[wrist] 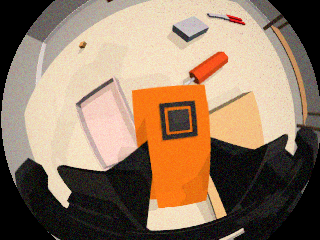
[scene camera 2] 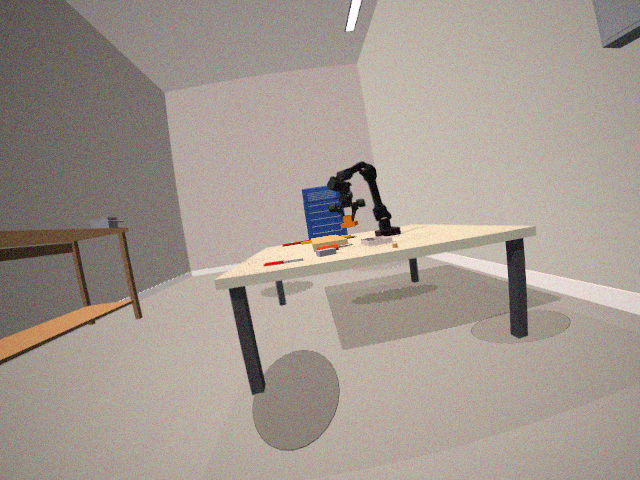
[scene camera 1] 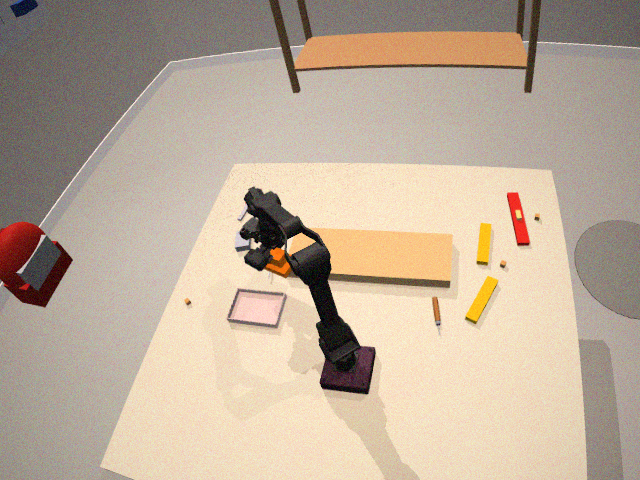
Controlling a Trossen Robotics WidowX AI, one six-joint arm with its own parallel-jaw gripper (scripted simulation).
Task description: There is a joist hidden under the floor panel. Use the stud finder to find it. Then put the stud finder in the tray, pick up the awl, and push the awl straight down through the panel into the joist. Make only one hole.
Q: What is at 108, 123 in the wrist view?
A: A pink tray.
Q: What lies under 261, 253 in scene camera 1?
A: My gripper.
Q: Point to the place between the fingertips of my gripper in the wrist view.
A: At 175, 141
